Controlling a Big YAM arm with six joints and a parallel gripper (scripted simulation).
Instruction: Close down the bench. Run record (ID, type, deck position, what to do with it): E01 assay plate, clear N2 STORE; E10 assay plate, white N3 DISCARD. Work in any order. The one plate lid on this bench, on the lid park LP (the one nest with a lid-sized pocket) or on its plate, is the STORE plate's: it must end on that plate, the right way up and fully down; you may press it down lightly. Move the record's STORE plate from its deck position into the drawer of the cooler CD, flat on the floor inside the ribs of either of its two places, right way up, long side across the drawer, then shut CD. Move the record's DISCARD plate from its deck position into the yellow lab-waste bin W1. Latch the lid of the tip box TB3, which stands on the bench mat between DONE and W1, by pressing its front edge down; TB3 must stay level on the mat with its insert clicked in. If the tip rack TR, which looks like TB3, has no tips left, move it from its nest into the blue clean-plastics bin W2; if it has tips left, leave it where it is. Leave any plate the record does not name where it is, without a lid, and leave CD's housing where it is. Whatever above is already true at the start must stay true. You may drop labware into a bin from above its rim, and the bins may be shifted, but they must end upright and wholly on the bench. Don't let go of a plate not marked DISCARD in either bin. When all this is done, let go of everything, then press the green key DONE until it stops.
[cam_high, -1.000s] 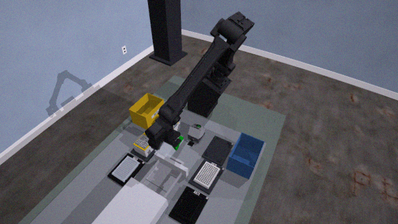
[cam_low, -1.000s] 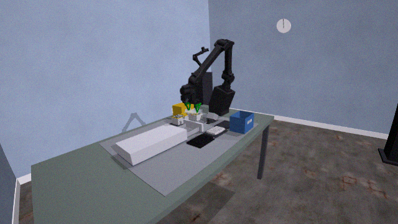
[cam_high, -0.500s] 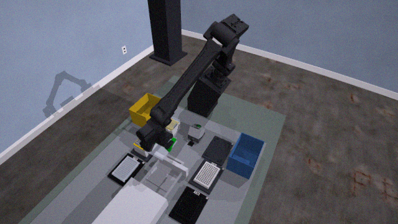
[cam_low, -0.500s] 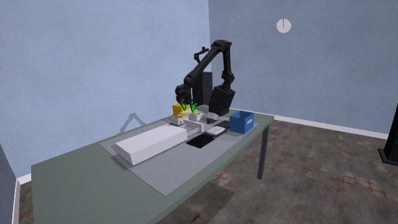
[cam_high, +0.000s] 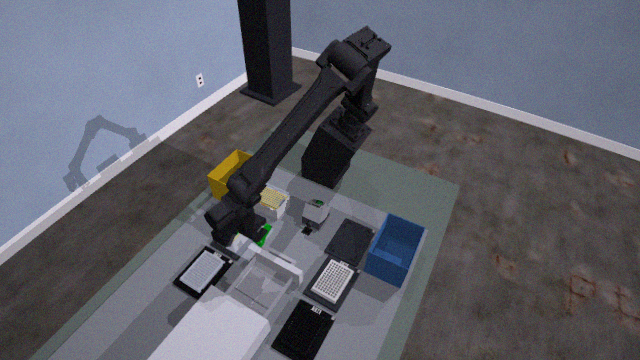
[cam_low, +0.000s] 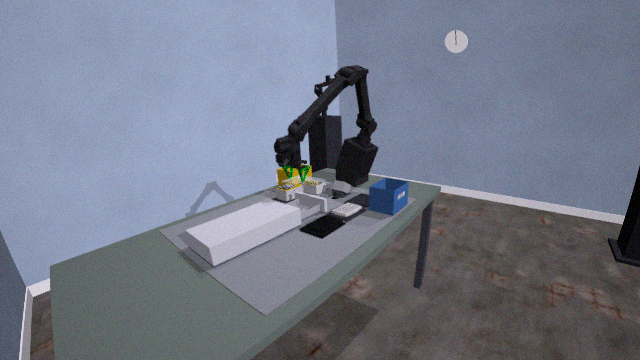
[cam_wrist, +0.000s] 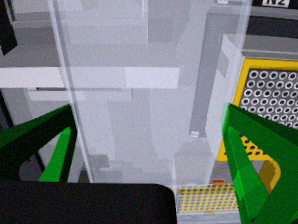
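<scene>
Right now the clear plate is 130 mm ahead of my hand, 110 mm to the right of it and 130 mm below it. Round my hand: tip rack TR (50 mm behind, 130 mm to the right, 90 mm below); plate lid (right at my hand); cooler drawer (100 mm ahead, 80 mm to the left, 120 mm below).
</scene>
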